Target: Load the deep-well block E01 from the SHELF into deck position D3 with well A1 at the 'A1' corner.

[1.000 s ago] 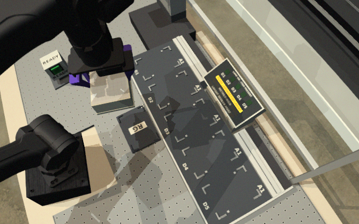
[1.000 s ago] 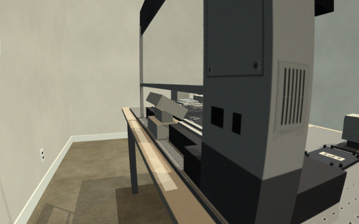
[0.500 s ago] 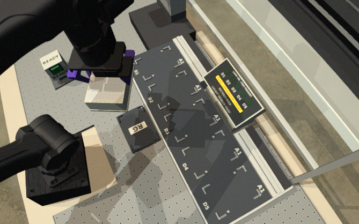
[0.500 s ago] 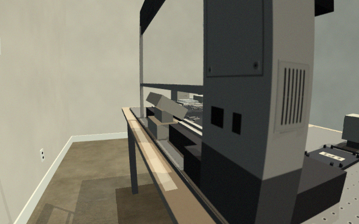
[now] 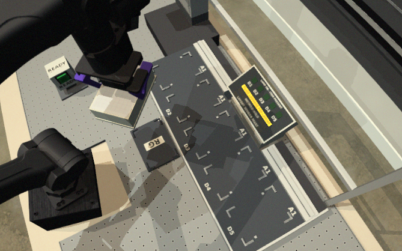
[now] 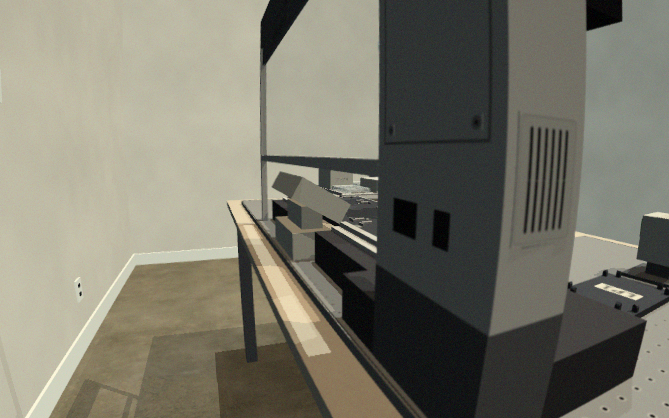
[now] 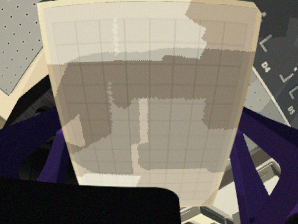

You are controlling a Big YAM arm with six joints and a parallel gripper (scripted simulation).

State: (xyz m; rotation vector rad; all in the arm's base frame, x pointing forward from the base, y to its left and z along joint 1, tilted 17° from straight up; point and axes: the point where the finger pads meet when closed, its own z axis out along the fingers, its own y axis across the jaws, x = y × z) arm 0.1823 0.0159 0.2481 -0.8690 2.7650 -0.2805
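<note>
Right now the deep-well block is 1 cm below my hand. The rest, counted from my hand: ready key (34 cm to the left, 23 cm below, 10 cm behind); then regrip nest RG (31 cm below, 1 cm ahead); then LP1 pad (35 cm to the left, 31 cm below, 7 cm ahead).
</note>
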